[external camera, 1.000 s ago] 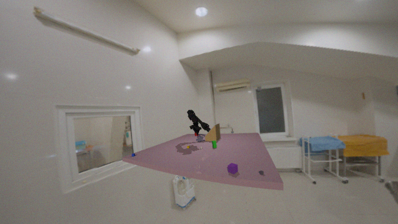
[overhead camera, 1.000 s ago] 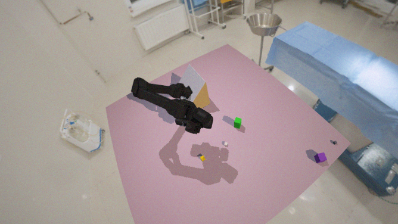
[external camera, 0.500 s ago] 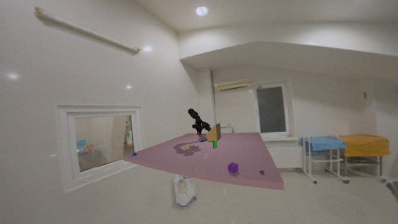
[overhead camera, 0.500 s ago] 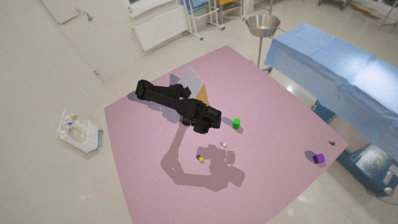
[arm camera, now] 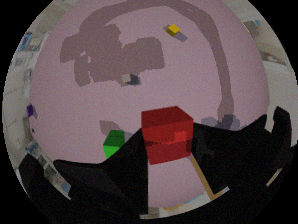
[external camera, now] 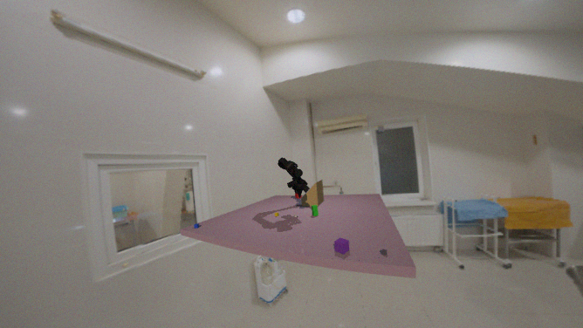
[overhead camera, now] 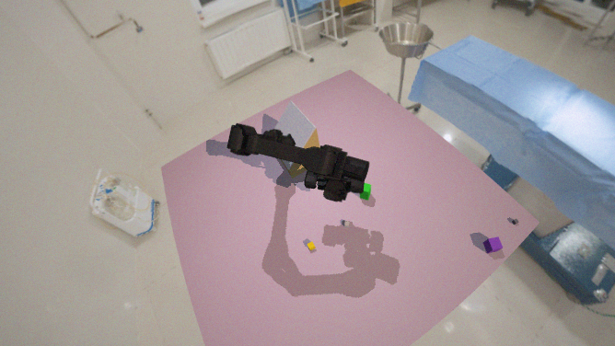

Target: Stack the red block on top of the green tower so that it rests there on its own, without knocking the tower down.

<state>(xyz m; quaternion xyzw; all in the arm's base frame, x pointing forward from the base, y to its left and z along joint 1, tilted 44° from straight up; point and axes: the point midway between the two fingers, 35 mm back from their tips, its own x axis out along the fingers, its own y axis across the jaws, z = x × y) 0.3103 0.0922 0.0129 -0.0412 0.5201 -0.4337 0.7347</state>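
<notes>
The small white piece lies 7 cm ahead of my gripper tip and 13 cm below it. From my gripper tip the other things lie so: purple block 42 cm ahead, 42 cm to the left, 11 cm below; then small yellow block 9 cm ahead, 16 cm to the right, 12 cm below; then red block 1 cm above.
</notes>
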